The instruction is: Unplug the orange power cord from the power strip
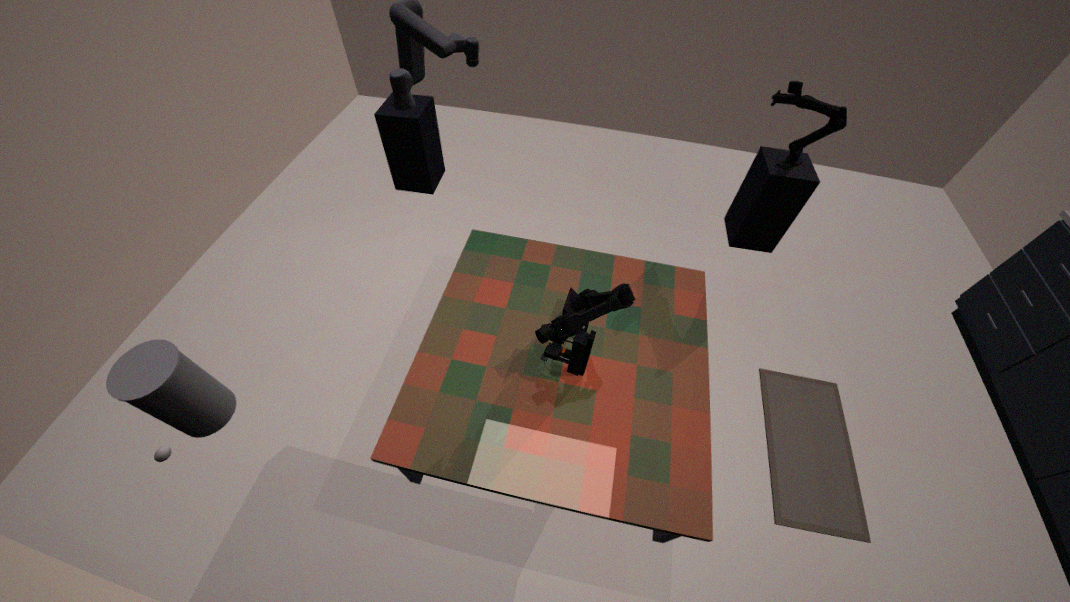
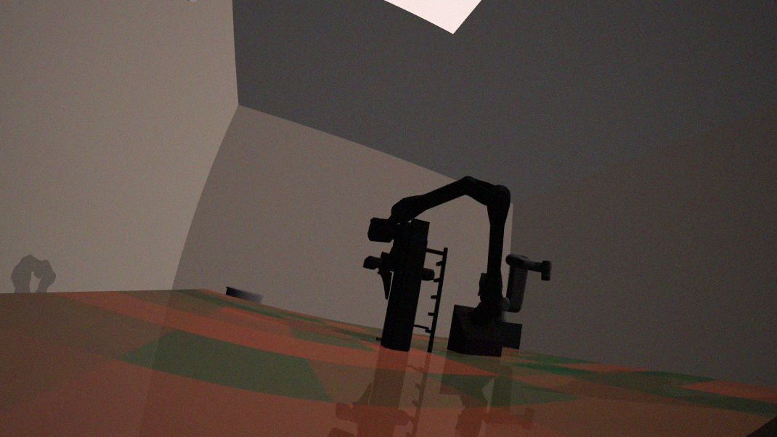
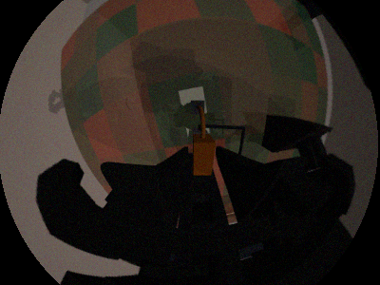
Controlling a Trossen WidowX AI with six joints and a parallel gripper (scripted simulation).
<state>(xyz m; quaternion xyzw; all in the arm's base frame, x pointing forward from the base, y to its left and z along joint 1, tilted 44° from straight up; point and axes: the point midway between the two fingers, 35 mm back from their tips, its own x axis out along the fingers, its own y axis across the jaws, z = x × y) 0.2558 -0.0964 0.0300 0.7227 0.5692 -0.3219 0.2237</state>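
The orange plug lies 30 mm to the left of my gripper tip. Also, from my gripper tip: black power strip: 20 mm ahead, 100 mm to the left, 20 mm above.
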